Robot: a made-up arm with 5 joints.
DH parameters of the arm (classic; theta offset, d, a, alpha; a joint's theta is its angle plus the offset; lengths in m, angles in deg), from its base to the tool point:
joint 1: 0 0.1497 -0.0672 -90
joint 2: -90 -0.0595 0.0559 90
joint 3: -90 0.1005 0.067 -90
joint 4: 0 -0.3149 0.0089 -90
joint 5: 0 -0.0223 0.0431 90
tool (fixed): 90 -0.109 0 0
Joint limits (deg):
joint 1: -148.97..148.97
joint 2: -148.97..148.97
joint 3: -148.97..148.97
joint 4: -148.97..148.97
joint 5: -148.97..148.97
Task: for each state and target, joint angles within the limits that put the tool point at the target. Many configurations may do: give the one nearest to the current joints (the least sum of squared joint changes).
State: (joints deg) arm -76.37 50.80 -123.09 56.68 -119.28
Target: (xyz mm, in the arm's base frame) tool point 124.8 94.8 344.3
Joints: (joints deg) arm -76.47 30.17 -148.97 35.01 -141.55
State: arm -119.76 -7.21 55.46 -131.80 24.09
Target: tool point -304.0 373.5 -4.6
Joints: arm -118.41 -11.44 59.29 -97.44 2.23
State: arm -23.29 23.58 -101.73 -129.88 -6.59
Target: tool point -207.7 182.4 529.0
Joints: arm 4.59 3.82 -140.35 -128.97 -17.02
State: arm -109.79 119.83 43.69 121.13 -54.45
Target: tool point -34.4 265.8 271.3
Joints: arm -116.15 127.78 18.58 133.41 -91.56
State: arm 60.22 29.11 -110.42 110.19 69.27
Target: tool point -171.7 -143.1 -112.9
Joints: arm 77.90 -11.18 -61.30 137.29 112.22
